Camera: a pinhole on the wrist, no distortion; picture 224 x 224 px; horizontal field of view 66.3 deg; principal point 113.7 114.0 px. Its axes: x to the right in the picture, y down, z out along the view. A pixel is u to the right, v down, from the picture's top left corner.
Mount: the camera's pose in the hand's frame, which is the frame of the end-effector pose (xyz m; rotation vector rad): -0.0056 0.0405 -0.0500 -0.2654 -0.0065 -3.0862
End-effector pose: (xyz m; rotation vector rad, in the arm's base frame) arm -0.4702 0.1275 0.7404 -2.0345 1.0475 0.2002
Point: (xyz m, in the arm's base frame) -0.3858 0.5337 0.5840
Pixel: 190.8 166.3
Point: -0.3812 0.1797 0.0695
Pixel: 39.1 38.9
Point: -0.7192 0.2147 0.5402
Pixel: outside the picture
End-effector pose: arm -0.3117 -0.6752 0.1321 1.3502 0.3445 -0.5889
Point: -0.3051 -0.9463 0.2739
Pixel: 149.7 88.8
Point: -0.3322 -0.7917 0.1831
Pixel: 161.1 137.1
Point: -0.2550 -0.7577 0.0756
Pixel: 12.7 202.9
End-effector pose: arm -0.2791 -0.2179 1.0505 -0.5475 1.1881 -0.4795
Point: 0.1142 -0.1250 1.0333
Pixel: 110.5 89.4
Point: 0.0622 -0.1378 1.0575
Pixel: 118.3 98.2
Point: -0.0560 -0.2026 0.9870
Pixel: 69.6 100.7
